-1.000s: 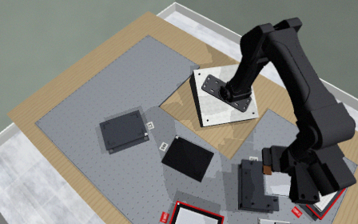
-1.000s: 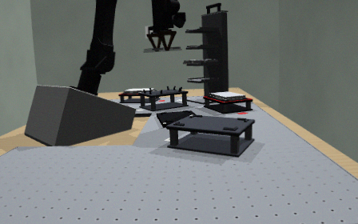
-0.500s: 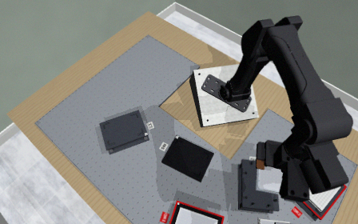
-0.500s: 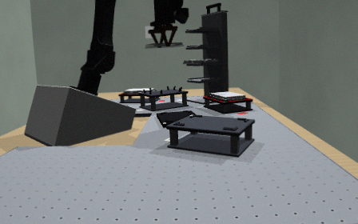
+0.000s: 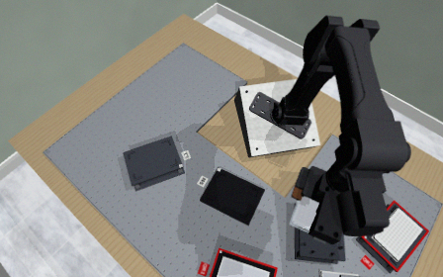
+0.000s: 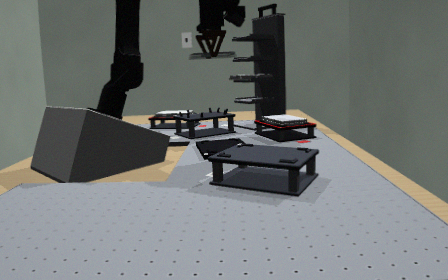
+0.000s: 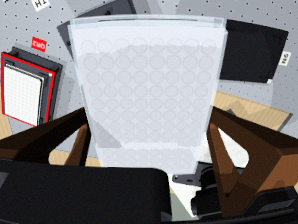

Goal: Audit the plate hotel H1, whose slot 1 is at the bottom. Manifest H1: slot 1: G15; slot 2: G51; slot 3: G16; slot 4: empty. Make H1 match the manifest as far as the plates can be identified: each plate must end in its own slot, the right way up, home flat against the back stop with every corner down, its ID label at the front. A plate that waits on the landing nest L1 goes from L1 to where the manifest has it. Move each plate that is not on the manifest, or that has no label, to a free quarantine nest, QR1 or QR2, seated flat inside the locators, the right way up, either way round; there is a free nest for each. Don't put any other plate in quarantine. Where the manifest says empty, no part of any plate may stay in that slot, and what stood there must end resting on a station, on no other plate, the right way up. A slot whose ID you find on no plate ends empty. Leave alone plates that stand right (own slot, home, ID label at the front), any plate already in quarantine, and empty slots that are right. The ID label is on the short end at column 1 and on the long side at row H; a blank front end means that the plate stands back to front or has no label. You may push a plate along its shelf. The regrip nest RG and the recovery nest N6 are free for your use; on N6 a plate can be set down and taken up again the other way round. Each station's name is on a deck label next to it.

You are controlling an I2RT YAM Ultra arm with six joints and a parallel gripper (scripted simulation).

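Now: the flat black pad 24 cm below my hand and 20 cm to the right of it. From my hand the other things lie so: red-bordered quarantine nest: 25 cm to the left, 21 cm below, 12 cm behind; N6 deck label: 31 cm to the right, 25 cm below; plate hotel H1: 22 cm ahead, 17 cm to the left, 6 cm below.
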